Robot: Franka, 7 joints.
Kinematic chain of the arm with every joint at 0, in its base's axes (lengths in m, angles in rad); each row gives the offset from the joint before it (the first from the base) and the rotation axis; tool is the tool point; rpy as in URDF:
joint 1: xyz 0 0 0.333 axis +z
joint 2: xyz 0 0 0 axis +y
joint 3: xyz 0 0 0.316 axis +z
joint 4: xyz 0.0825 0 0 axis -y
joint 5: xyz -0.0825 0 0.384 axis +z
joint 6: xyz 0 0 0 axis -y
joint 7: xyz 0.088 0 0 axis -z
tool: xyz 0 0 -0.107 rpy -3.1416 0 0
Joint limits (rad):
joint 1: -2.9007..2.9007
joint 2: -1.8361..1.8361
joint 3: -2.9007..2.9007
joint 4: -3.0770..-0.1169
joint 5: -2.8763..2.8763
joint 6: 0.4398..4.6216
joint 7: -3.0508..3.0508
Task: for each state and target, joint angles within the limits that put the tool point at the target. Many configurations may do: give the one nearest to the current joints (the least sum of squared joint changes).
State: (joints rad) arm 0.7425 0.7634 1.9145 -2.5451 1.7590 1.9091 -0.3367
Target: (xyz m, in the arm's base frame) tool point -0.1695 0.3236 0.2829
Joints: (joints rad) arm 0.1161 0.7285 1.5463 -2.7950 1.7002 1.8961 -0.3367
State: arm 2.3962 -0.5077 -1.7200 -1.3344 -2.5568 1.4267 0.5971
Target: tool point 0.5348 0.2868 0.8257
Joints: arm 2.6798 -0.4776 -1.6316 -1.3256 -2.5965 1.5802 0.5971
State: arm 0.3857 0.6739 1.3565 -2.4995 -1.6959 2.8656 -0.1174
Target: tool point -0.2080 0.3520 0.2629
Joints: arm 0.4050 0.6859 1.4138 -2.6177 -1.7124 2.9034 -0.1174
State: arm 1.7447 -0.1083 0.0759 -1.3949 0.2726 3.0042 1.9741
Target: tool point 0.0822 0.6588 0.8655
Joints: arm 1.4846 0.4969 -0.0423 -0.7353 0.2297 2.8171 1.9741
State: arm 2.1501 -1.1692 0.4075 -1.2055 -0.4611 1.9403 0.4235
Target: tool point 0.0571 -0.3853 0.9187
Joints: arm 2.2369 -1.4241 0.4155 -1.3642 -0.4396 1.7710 0.4235
